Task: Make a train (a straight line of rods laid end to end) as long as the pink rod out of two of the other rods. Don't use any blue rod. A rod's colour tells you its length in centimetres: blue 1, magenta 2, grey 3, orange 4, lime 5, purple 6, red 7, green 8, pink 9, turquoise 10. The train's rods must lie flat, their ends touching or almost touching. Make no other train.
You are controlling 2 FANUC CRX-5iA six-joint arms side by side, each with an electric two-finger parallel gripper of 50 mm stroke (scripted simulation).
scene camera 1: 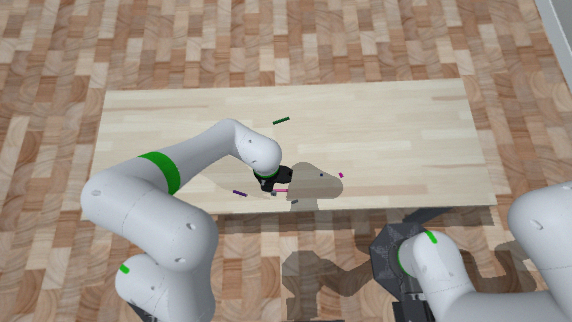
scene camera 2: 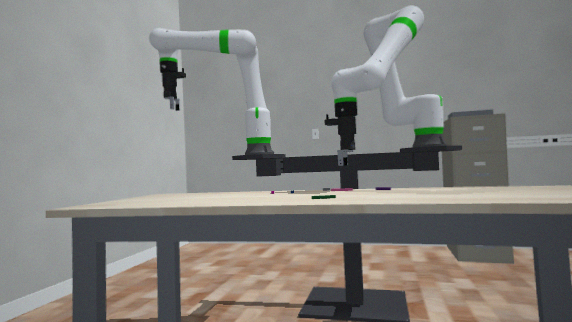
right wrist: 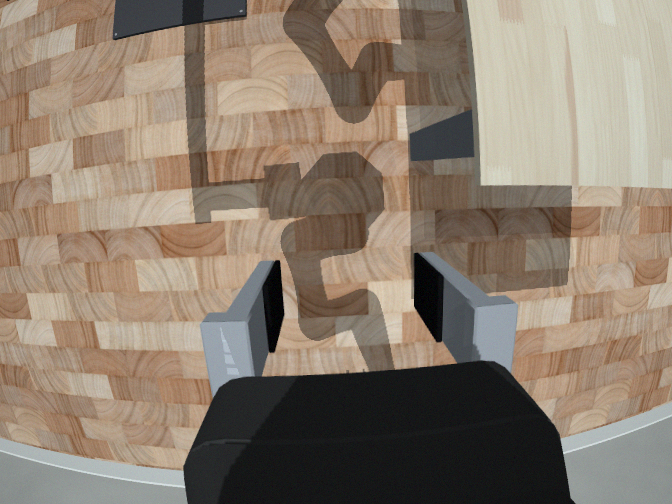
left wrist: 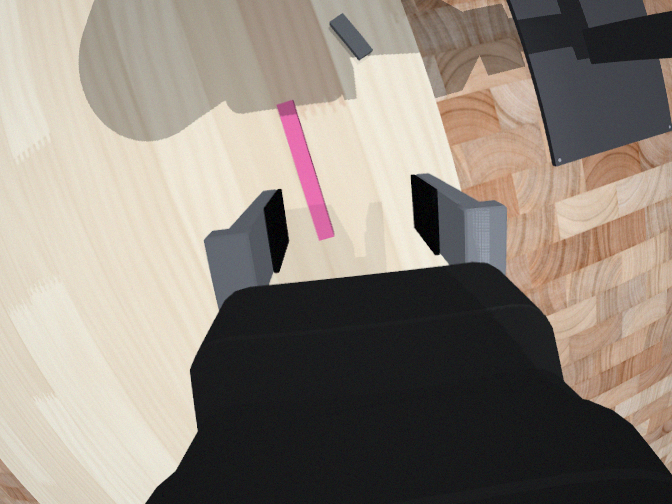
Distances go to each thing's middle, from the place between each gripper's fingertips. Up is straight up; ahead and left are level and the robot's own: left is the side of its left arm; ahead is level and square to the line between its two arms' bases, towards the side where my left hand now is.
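There is the pink rod (left wrist: 290, 120), and my left hand is 2 cm short of it, 1 cm to the left of it and 12 cm above it. Going by its middle, the rod is nearer to my left hand than to my right hand.
Counting from my right hand, I find the pink rod 36 cm ahead, 92 cm to the left and 46 cm below.
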